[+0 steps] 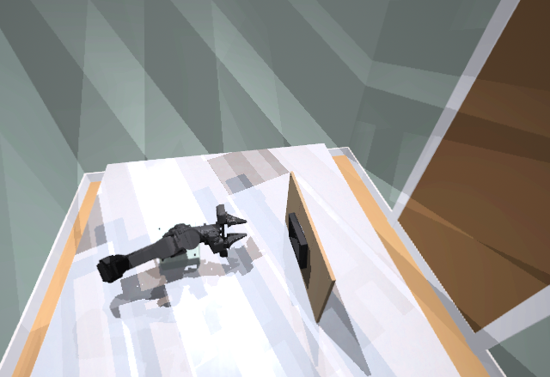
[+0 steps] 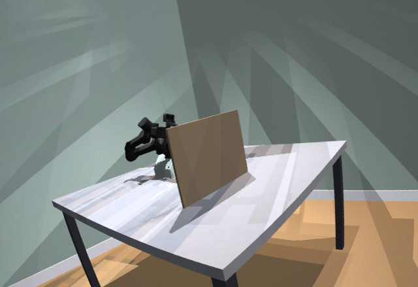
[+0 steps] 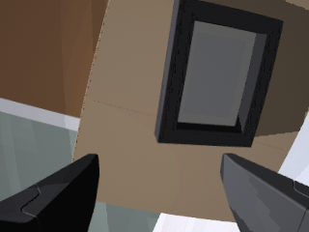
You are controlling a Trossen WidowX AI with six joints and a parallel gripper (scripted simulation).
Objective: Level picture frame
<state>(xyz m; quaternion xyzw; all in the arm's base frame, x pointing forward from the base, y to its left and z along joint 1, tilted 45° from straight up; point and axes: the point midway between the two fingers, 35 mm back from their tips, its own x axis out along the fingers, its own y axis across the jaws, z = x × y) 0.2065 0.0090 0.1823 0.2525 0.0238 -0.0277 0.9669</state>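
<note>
Now: gripper tip 19 cm short of the dark picture frame, 9 cm above it and 2 cm to the left of it. The rest, counted from my gripper tip: brown wall board: 20 cm ahead, 10 cm below, 3 cm to the right.
</note>
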